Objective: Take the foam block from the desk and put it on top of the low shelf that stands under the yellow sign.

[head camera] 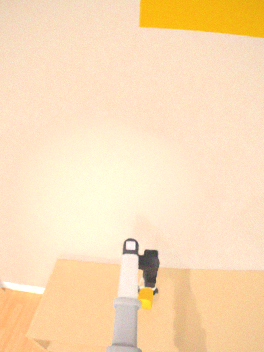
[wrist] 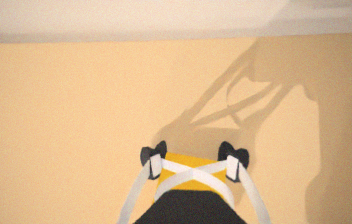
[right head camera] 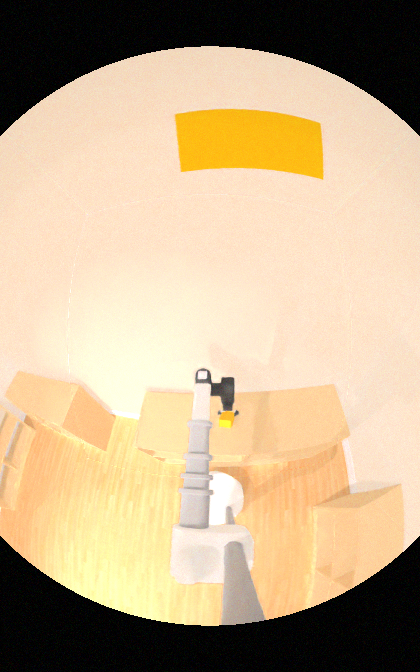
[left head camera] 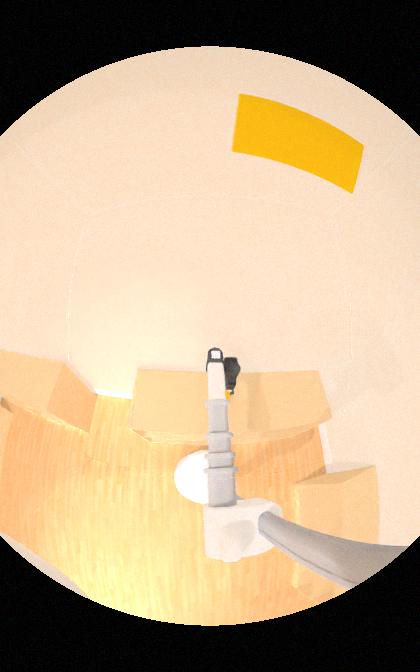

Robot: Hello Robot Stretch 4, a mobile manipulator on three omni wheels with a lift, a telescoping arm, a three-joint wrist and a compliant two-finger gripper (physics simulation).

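Places are measured from the robot's base along level axes (x ahead, y left, z up), in centimetres.
Where they show: gripper, fingertip midpoint: (wrist: 195,153).
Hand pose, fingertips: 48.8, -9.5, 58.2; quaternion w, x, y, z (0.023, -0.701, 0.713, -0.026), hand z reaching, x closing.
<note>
Things, the pixels of their top centre, and the offset from my fingertips, as dx, dy, dz. "*": a spot on its surface instead. Level surfaces: height alone.
- yellow foam block at its top centre: (head camera: 146,293) -4.7, +0.9, +9.7
- low tan shelf at its surface level: dz +0.0
- yellow sign at a spot on its surface: (head camera: 210,15) * +15.8, -6.9, +107.2
The yellow foam block (head camera: 145,299) (left head camera: 227,395) (right head camera: 226,420) (wrist: 189,158) is held between the two dark fingertips of my gripper (head camera: 148,290) (right head camera: 228,413) (wrist: 195,153), which is shut on it. Both are over the top of the low tan shelf (head camera: 85,300) (left head camera: 170,400) (right head camera: 300,420) (wrist: 75,110). In the wrist view the gripper's shadow meets the far side of the block, so it is close to the top; I cannot tell whether it touches. The yellow sign (head camera: 210,15) (left head camera: 297,142) (right head camera: 250,142) is on the wall above the shelf. The desk cannot be told apart.
The pale wall (head camera: 100,125) (wrist: 125,17) stands behind the shelf. Other tan furniture stands at the left (left head camera: 30,375) and a tan unit (left head camera: 340,505) (right head camera: 365,530) at the right. My white round base (left head camera: 191,477) (right head camera: 227,495) is on the wooden floor in front of the shelf.
</note>
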